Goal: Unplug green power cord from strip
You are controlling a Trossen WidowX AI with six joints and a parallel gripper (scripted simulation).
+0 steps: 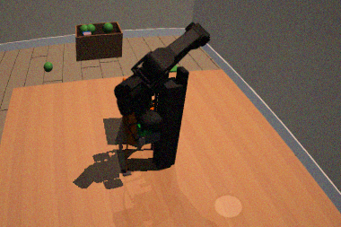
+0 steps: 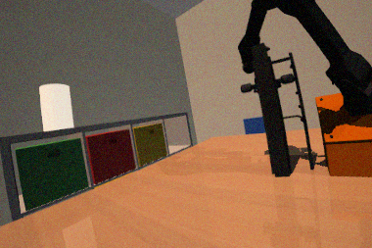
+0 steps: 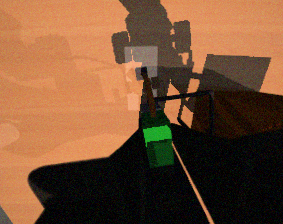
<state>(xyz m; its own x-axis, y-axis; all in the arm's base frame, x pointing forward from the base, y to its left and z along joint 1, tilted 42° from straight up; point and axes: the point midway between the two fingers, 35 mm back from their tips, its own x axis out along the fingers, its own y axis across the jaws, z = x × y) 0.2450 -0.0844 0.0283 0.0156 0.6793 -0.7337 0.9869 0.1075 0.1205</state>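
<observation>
My gripper tip is now 10 mm past the green plug and 30 mm to the right of it.
</observation>
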